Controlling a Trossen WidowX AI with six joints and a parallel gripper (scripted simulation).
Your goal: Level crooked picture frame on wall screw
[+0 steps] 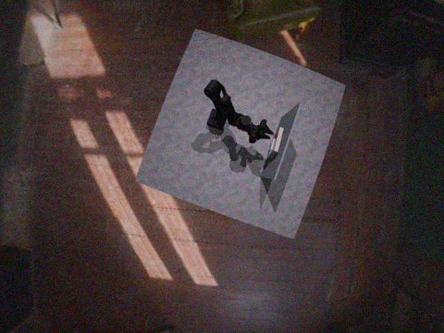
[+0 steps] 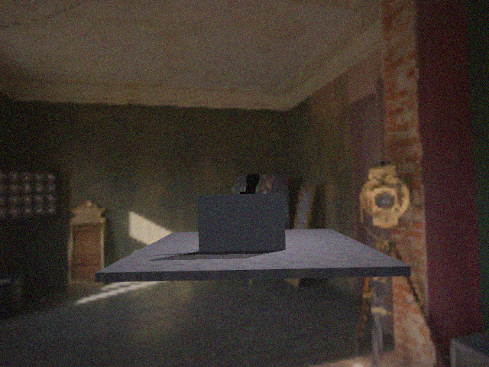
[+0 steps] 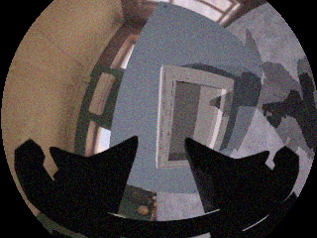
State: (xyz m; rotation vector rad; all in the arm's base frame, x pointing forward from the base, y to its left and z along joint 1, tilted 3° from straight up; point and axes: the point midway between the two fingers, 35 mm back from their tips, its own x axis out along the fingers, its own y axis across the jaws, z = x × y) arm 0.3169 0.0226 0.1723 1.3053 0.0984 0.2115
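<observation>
Right now my gripper tip is 6 cm short of the picture frame, 6 cm above it and 1 cm to the left of it. Also, from my gripper tip: wall panel: 7 cm below, 7 cm ahead.
</observation>
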